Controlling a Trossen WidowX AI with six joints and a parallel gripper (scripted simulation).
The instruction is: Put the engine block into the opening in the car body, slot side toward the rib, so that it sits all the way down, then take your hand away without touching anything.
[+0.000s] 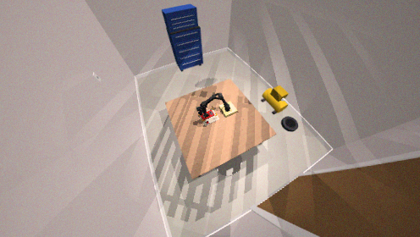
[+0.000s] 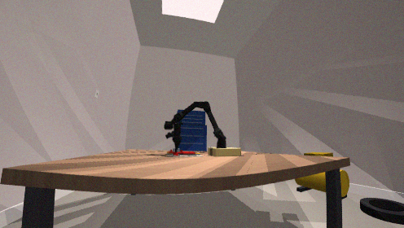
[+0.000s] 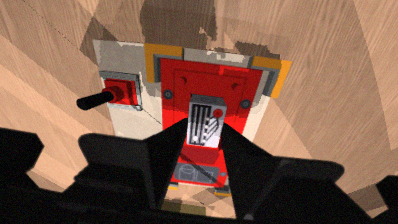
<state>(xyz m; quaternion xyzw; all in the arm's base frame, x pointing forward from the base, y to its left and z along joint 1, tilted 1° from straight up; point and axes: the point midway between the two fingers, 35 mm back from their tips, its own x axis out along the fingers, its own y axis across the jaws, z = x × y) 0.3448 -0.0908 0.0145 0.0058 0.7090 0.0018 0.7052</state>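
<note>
Right now the grey base plate is 5 cm behind my gripper tip, 2 cm to the left of it and 3 cm below it. From my gripper tip the other things lie so: grey engine block 1 cm below.
</note>
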